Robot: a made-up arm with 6 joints. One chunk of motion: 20 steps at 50 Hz.
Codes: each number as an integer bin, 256 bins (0 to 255) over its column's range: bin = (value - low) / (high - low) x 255, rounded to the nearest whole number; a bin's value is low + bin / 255 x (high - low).
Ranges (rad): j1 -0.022..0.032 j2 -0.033..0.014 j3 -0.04..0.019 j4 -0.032..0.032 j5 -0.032..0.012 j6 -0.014..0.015
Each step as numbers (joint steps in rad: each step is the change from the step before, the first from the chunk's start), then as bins.
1 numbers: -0.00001 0.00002 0.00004 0.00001 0.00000 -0.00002
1 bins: 104 179 173 128 185 123
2 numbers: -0.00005 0.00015 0.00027 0.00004 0.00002 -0.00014
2 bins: 104 180 174 128 186 122
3 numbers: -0.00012 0.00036 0.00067 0.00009 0.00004 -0.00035
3 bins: 103 181 176 128 186 120
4 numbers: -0.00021 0.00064 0.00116 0.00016 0.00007 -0.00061
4 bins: 103 183 178 128 186 118
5 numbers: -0.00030 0.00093 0.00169 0.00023 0.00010 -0.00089
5 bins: 102 184 180 128 186 115
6 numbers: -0.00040 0.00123 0.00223 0.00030 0.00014 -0.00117
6 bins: 102 186 183 129 186 113
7 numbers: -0.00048 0.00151 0.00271 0.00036 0.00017 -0.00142
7 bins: 102 187 185 129 186 111
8 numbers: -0.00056 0.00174 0.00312 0.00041 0.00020 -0.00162
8 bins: 101 188 186 129 187 109
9 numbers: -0.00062 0.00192 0.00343 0.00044 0.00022 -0.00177
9 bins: 101 189 188 129 187 108
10 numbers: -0.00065 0.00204 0.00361 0.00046 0.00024 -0.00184
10 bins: 101 190 188 129 187 107
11 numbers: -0.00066 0.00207 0.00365 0.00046 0.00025 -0.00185
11 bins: 101 190 189 129 187 107
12 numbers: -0.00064 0.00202 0.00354 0.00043 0.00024 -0.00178
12 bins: 101 190 188 129 187 107
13 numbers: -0.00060 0.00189 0.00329 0.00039 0.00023 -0.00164
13 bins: 101 189 187 129 187 109
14 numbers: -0.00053 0.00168 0.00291 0.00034 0.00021 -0.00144
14 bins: 101 188 185 129 187 110
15 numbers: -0.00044 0.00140 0.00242 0.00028 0.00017 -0.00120
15 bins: 102 187 183 129 186 113
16 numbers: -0.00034 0.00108 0.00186 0.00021 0.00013 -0.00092
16 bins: 102 185 181 128 186 115
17 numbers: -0.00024 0.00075 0.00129 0.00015 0.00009 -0.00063
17 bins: 103 183 178 128 186 118
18 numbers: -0.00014 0.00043 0.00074 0.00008 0.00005 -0.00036
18 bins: 103 181 176 128 186 120
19 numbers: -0.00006 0.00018 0.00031 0.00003 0.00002 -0.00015
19 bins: 104 180 174 128 186 122
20 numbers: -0.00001 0.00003 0.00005 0.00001 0.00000 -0.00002
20 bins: 104 179 173 128 185 123
